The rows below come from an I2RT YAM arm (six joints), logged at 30 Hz.
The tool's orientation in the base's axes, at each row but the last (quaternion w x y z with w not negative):
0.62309 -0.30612 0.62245 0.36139
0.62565 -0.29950 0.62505 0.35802
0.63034 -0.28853 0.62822 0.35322
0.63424 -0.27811 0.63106 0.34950
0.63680 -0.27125 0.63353 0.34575
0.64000 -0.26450 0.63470 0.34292
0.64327 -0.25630 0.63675 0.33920
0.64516 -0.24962 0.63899 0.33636
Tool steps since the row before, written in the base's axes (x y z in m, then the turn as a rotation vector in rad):
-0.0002 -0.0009 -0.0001 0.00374 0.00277 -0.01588
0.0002 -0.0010 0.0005 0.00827 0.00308 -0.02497
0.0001 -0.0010 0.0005 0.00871 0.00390 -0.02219
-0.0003 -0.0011 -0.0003 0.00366 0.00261 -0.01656
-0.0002 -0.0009 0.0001 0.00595 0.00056 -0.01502
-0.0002 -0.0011 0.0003 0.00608 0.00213 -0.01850
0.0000 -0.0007 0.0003 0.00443 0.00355 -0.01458
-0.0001 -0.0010 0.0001 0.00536 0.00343 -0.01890
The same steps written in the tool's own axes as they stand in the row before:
0.0000 -0.0003 -0.0009 0.01589 -0.00267 0.00378
-0.0006 -0.0007 -0.0007 0.02480 -0.00688 0.00625
-0.0006 -0.0006 -0.0007 0.02208 -0.00654 0.00729
0.0002 -0.0004 -0.0011 0.01657 -0.00280 0.00348
-0.0002 -0.0004 -0.0008 0.01474 -0.00571 0.00337
-0.0004 -0.0005 -0.0010 0.01836 -0.00517 0.00448
-0.0004 -0.0004 -0.0005 0.01469 -0.00260 0.00472
-0.0002 -0.0006 -0.0008 0.01892 -0.00385 0.00499

